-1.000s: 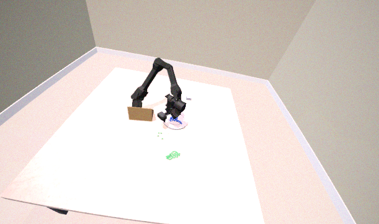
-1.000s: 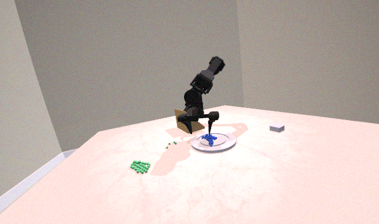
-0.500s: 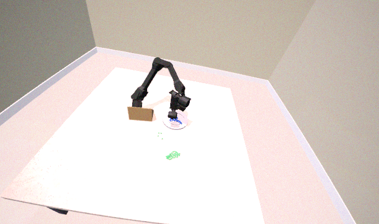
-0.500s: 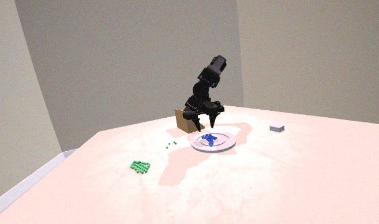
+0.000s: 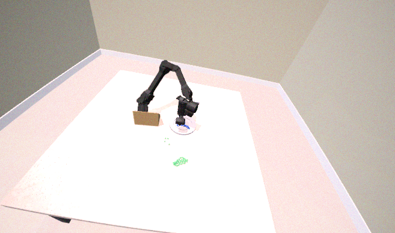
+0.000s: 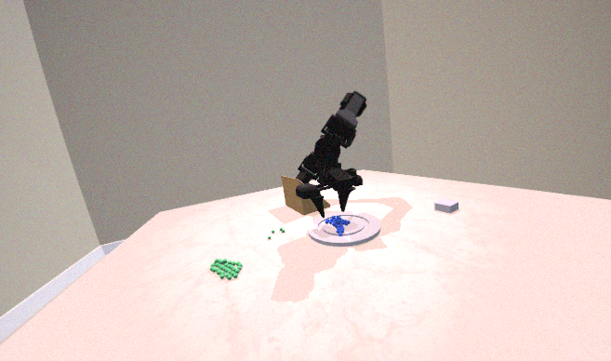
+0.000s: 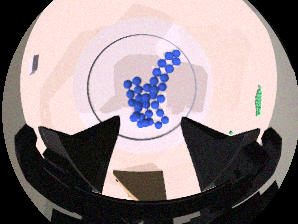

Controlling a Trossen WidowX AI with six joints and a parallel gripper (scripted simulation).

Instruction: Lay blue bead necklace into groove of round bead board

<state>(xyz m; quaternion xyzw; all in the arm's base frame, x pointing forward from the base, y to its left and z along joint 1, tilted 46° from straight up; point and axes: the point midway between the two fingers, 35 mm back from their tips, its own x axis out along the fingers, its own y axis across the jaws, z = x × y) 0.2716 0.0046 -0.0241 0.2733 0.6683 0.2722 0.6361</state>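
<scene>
Now: the round white bead board 2 cm ahead of my gripper tip, 1 cm to the left of it and 3 cm below it. From my gripper tip the other things lie so: small grey block 13 cm ahead, 31 cm to the left, 3 cm below.
</scene>
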